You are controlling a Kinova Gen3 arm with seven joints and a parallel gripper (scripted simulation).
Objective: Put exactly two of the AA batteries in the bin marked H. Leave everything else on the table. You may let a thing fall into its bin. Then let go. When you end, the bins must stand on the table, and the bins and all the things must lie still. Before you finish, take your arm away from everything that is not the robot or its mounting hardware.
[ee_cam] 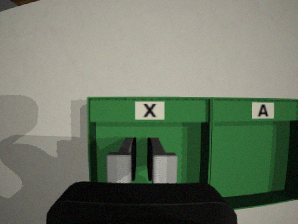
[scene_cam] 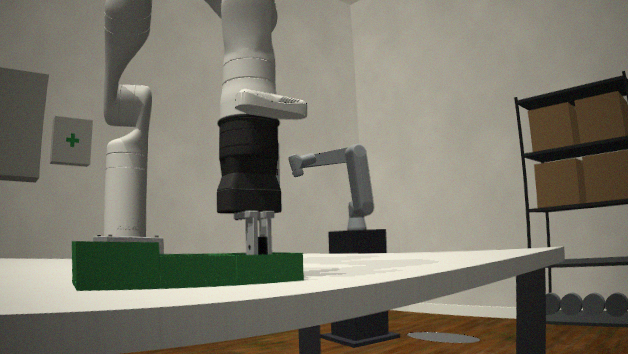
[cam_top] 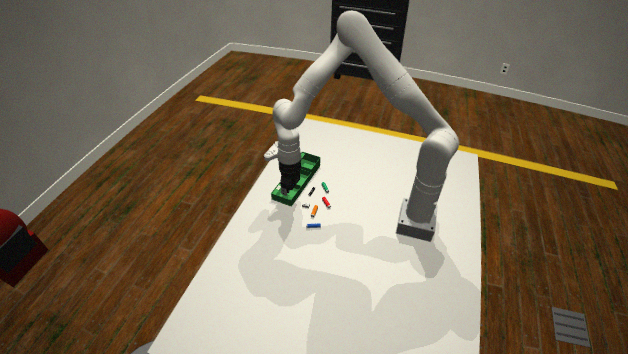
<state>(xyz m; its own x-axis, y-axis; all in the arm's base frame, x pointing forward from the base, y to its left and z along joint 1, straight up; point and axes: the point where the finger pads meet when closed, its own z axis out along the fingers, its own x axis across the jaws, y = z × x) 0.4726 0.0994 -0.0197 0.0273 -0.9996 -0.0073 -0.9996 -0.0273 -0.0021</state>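
Now: hand 110 mm to the left of the green battery, 110 mm past it and 30 mm above it. From my hand the other things lie so: green bin marked H: 90 mm to the right, 10 mm below; then pale piece: 90 mm behind, 30 mm below, 10 mm to the left; then black battery: 80 mm behind, 70 mm to the right, 30 mm below.
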